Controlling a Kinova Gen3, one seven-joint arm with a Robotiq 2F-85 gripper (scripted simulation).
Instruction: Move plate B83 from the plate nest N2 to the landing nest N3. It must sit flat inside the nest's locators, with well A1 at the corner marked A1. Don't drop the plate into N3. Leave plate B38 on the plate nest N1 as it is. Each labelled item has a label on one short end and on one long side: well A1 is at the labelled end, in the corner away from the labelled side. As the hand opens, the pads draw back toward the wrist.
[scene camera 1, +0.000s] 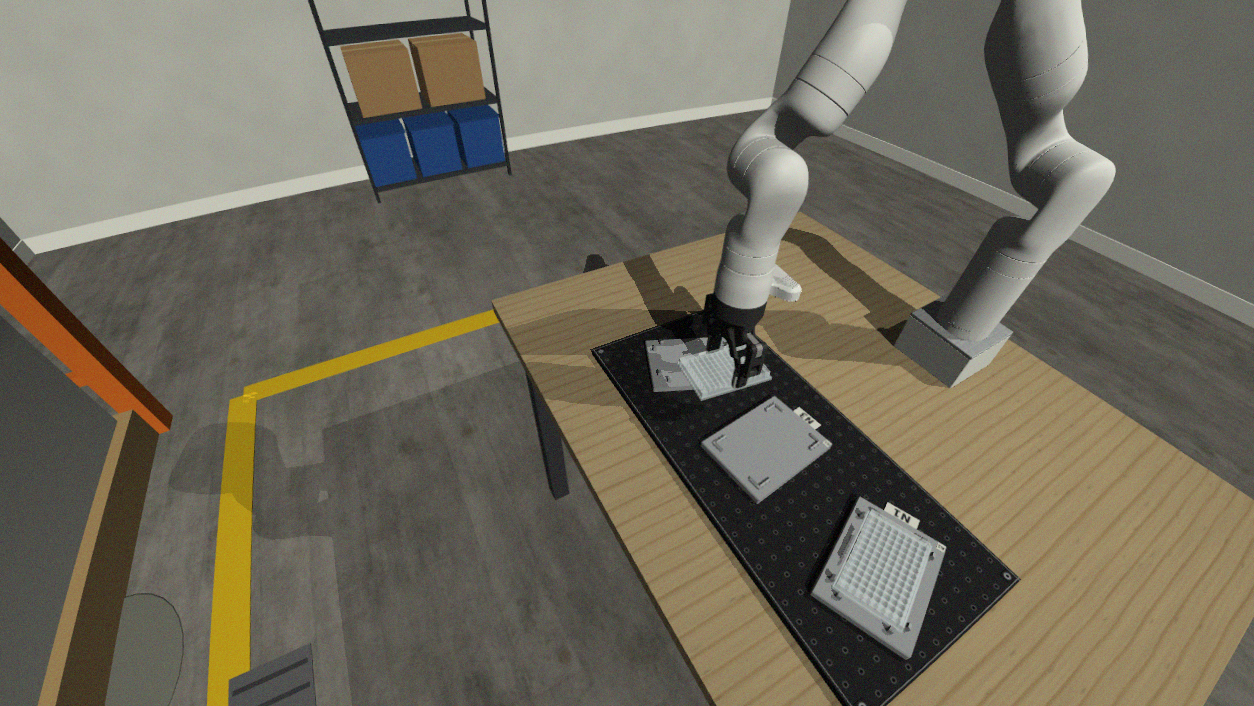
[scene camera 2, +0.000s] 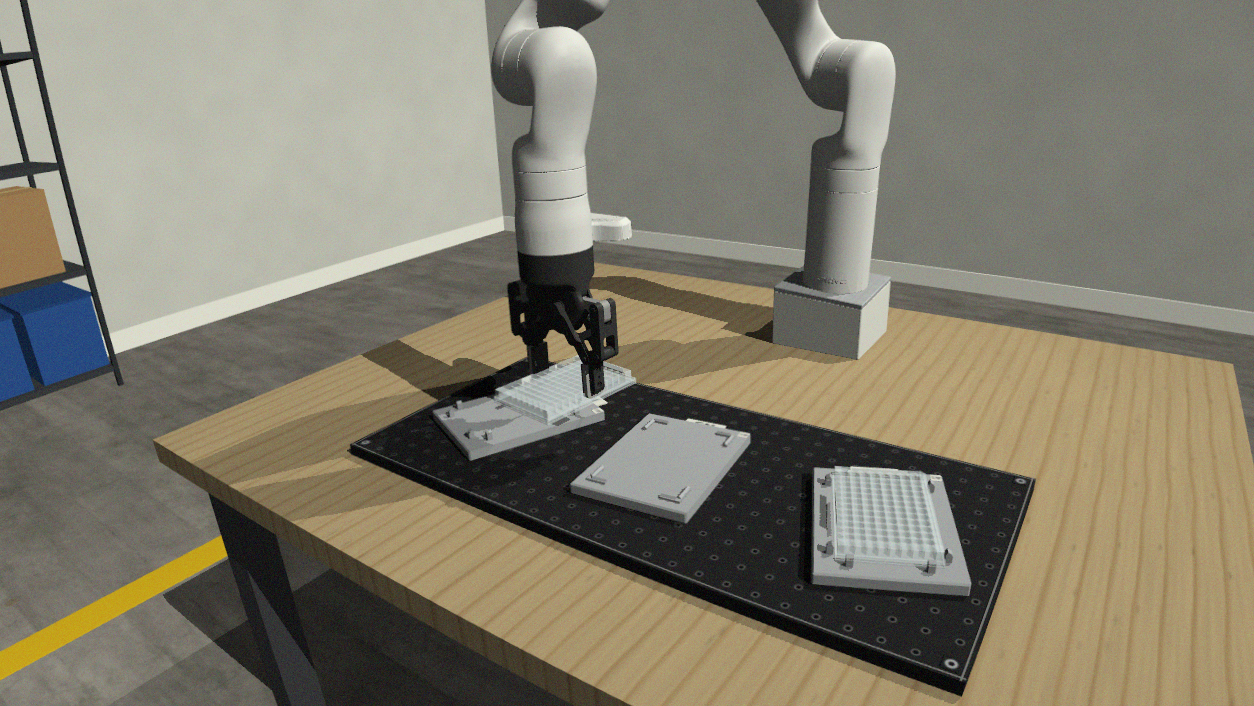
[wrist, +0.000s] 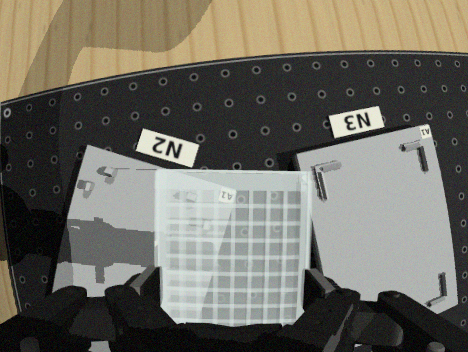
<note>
I see my gripper (scene camera 2: 565, 385), a nest N2 (scene camera 2: 510, 429), a nest N3 (scene camera 2: 665, 459) and an N3 label (wrist: 348, 123).
My gripper shows as well in scene camera 1 (scene camera 1: 724, 368) and in the wrist view (wrist: 232, 285). The nest N2 is seen too in scene camera 1 (scene camera 1: 665, 359) and in the wrist view (wrist: 109, 232). The nest N3 is seen too in scene camera 1 (scene camera 1: 761, 444) and in the wrist view (wrist: 385, 226).
</note>
